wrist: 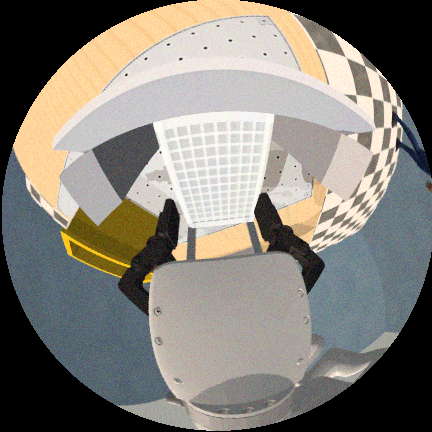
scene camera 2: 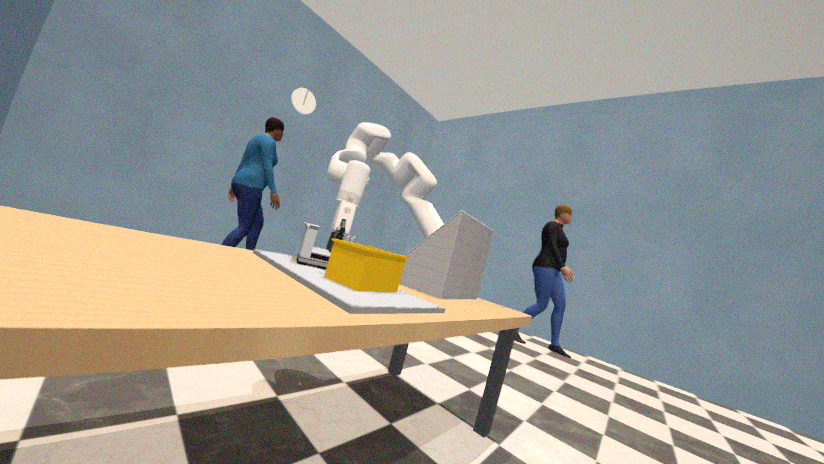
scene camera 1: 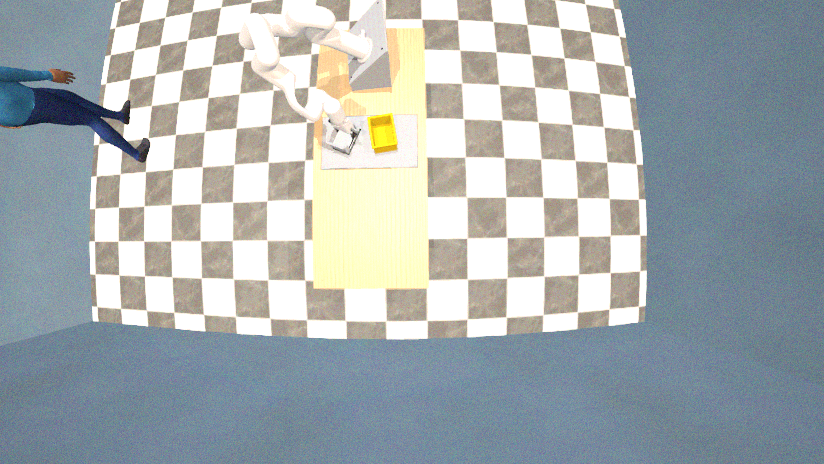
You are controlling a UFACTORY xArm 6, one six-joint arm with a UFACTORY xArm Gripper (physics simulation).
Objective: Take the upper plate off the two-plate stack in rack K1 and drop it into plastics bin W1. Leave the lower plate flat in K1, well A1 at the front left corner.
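Frame: origin at the arm's base, x ahead, y left, z up, level; metres.
Seen in the pictures: gripper, between the fingertips: (wrist: 216, 204) (scene camera 1: 346, 133); arm's base, origin of its link: (scene camera 2: 440, 242) (scene camera 1: 365, 50).
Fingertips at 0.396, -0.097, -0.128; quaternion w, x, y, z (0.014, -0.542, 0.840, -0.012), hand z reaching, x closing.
Observation:
Offsets run from my fingertips to a thing's top centre, as dx, dy, dz. "pt": to the spot under its first point. Level surfaces: height alone.
A white plate with a grid of wells @(pt +0.033, -0.016, +0.000) (wrist: 217, 172) (scene camera 1: 342, 140) lies in the grey rack K1 @(+0.016, -0.009, +0.068) (wrist: 215, 95) (scene camera 2: 309, 242). From these views I cannot tell the upper plate from the lower one, and well A1 cannot be made out. My gripper (wrist: 216, 204) (scene camera 2: 340, 233) is open and empty. Its black fingers stand on either side of the plate's near end in the wrist view; their height against the plate is unclear. The yellow bin W1 @(+0.004, +0.194, +0.048) (scene camera 1: 384, 148) (scene camera 2: 366, 268) (wrist: 110, 220) stands beside the rack. The bottom of its inside is hidden in scene camera 2.
Rack and bin stand on a grey perforated board @(+0.023, +0.112, -0.052) (scene camera 1: 369, 161) (scene camera 2: 397, 301) (wrist: 227, 40) on the wooden table @(dz -0.065) (scene camera 1: 369, 230) (scene camera 2: 144, 276). A grey wedge-shaped block (scene camera 1: 371, 74) (scene camera 2: 467, 259) stands by the arm's base. The rack has upright walls around the plate. Two people stand beyond the table.

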